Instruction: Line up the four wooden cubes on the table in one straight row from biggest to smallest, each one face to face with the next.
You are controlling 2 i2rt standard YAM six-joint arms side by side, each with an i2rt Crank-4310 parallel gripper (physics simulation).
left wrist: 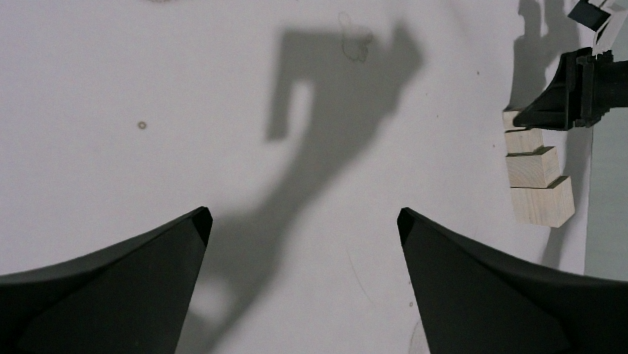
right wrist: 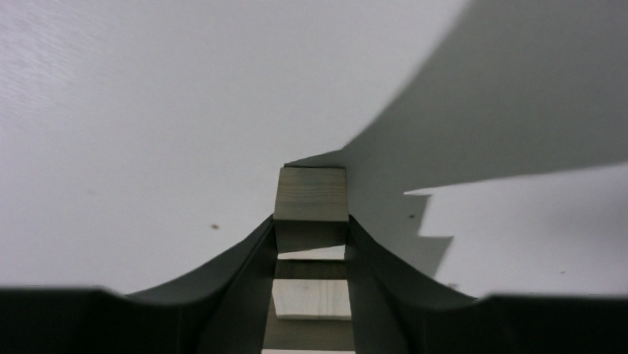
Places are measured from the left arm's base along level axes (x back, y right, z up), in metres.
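Pixels of known places: left gripper, between the fingertips: (left wrist: 305, 212); right gripper, between the fingertips: (left wrist: 518, 120) (right wrist: 311, 219).
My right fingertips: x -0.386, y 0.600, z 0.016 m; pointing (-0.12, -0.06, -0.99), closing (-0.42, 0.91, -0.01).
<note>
Behind a point stands the place of what it marks.
Four wooden cubes stand in a row at the right of the left wrist view: the biggest cube (left wrist: 535, 206) @[x -0.252, y 0.631, z 0.034 m], the second-biggest cube (left wrist: 531, 170) @[x -0.306, y 0.608, z 0.035 m], the third cube (left wrist: 522, 141) @[x -0.351, y 0.597, z 0.025 m] (right wrist: 312, 299) @[x -0.358, y 0.614, z 0.038 m] and the smallest cube (left wrist: 510, 120) @[x -0.384, y 0.585, z 0.012 m] (right wrist: 311, 194) @[x -0.402, y 0.592, z 0.018 m]. Sizes step down in order along the row. My right gripper (left wrist: 518, 120) @[x -0.386, y 0.600, z 0.016 m] (right wrist: 311, 219) @[x -0.386, y 0.600, z 0.016 m] is shut on the smallest cube, a fingertip on each side. That cube is low at the row's end, against or very close to the third cube. My left gripper (left wrist: 305, 212) @[x -0.226, y 0.146, z 0.148 m] is open and empty above the table, away from the row.
The white table (left wrist: 225, 125) @[x -0.287, y 0.145, z 0.000 m] (right wrist: 175, 125) @[x -0.397, y 0.532, z 0.000 m] lies under both grippers. Its edge runs just beyond the row at the right of the left wrist view. The right arm reaches in over that edge. Arm shadows fall across the table.
</note>
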